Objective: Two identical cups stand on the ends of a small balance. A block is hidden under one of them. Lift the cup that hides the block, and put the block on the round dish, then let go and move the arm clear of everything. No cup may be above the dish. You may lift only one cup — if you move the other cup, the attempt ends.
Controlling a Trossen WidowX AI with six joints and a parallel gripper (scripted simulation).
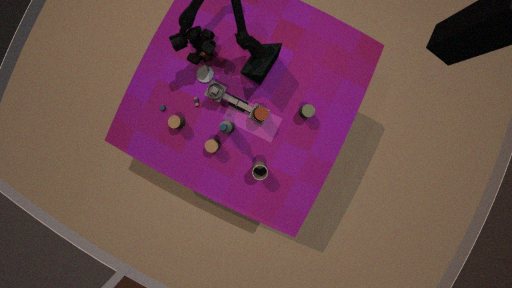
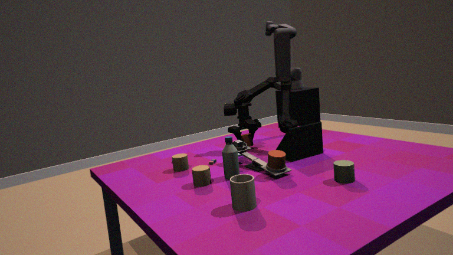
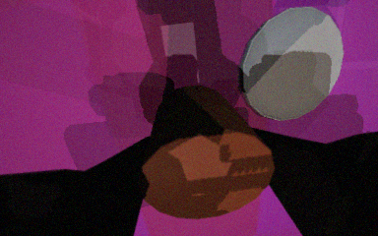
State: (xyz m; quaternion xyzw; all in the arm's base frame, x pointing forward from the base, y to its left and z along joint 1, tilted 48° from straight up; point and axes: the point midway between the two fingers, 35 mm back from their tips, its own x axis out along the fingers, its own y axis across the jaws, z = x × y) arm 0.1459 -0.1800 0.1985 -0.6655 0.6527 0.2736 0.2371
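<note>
The dark grey block lies 18 cm to the left of my gripper tip, 15 cm ahead of it and 6 cm above it. The rest, counted from my gripper tip: striped piece: 25 cm ahead, 9 cm to the left, 3 cm below; round dish: 10 cm ahead, 5 cm to the left, 3 cm below; blue piece: 39 cm ahead, 6 cm to the right, 3 cm below.
</note>
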